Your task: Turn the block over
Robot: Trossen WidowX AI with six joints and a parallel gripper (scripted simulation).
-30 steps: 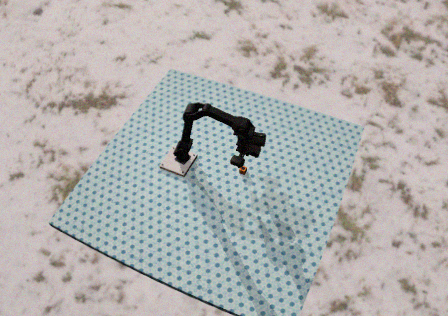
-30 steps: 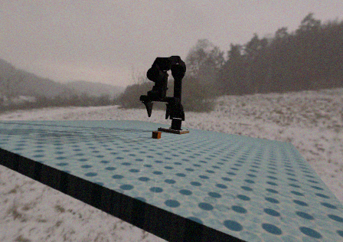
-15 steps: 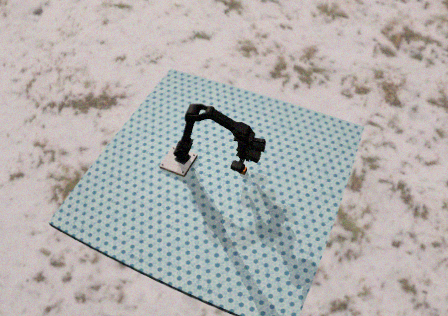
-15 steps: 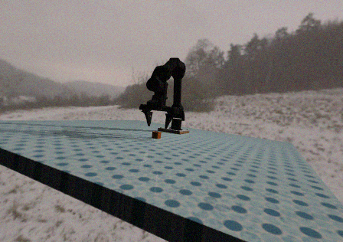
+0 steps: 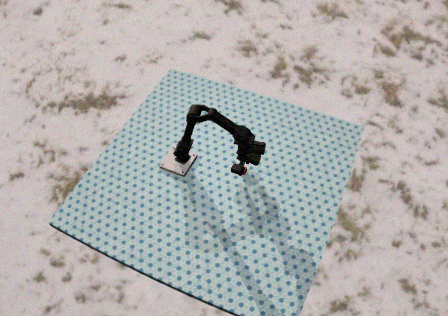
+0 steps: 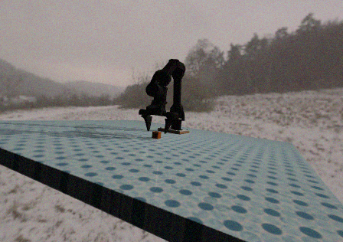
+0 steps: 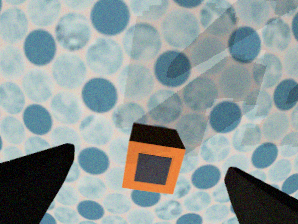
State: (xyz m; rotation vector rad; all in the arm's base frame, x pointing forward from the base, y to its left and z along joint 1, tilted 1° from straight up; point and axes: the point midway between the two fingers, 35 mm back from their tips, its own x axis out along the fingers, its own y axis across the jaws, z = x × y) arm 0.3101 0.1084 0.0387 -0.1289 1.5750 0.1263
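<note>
Now: the block right at my gripper tip.
</note>
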